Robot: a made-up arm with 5 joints.
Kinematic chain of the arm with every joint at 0, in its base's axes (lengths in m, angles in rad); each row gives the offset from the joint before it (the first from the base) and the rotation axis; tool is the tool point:
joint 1: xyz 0 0 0.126 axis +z
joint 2: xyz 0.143 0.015 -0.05 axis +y
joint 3: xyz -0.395 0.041 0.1 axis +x
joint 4: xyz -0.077 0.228 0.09 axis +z
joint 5: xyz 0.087 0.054 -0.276 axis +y
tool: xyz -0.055 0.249 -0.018
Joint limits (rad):
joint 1: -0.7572..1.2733
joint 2: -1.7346..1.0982
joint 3: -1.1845..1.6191
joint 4: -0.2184..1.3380
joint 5: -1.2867..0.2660
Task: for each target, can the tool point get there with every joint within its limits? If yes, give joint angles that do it. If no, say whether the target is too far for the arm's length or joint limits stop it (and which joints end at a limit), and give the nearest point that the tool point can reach.
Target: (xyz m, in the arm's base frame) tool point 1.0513 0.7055 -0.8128
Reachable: no: too far | nearest point 0.5733 0.3847 -0.5241 | short by 0.644 m
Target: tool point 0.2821 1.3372 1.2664
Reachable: no: too far | nearest point 0.1213 0.5747 0.8006 | short by 0.908 m
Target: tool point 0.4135 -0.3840 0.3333
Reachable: no: joint limits stop it (at a limit: joint 1, joint 2, joint 3, joint 4, joint 5) | nearest point 0.5857 -0.1749 0.6408 | short by 0.410 m
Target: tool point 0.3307 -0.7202 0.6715
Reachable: no: joint limits stop it (at a limit: joint 1, joint 3, joint 4) | nearest point -0.1163 -0.4808 0.5921 | short by 0.513 m
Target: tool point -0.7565 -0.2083 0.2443
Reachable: yes | joints 1.0055 -0.2512 0.9416 0.8526 -0.8012
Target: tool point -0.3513 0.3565 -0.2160
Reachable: yes | joints -0.0063 0.2234 -0.6204 -0.0135 -0.5255
